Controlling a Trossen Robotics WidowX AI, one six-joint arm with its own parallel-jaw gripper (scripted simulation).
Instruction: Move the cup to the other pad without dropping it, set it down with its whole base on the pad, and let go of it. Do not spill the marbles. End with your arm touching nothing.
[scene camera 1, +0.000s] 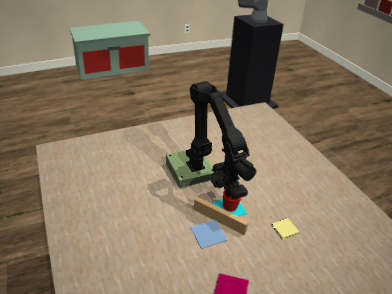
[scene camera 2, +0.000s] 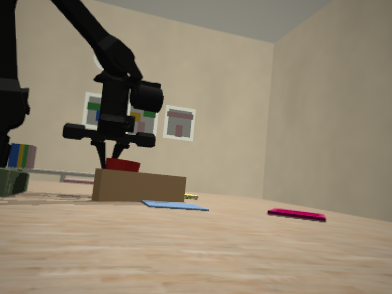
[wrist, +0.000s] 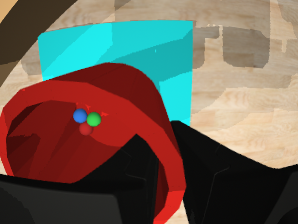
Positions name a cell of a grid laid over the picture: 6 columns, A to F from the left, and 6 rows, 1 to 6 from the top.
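Red cup (wrist: A4). Wooden bar (scene camera 2: B4), also in scene camera 1 (scene camera 1: D5). My gripper (scene camera 2: B4), also in the wrist view (wrist: D4) and in scene camera 1 (scene camera 1: D4).
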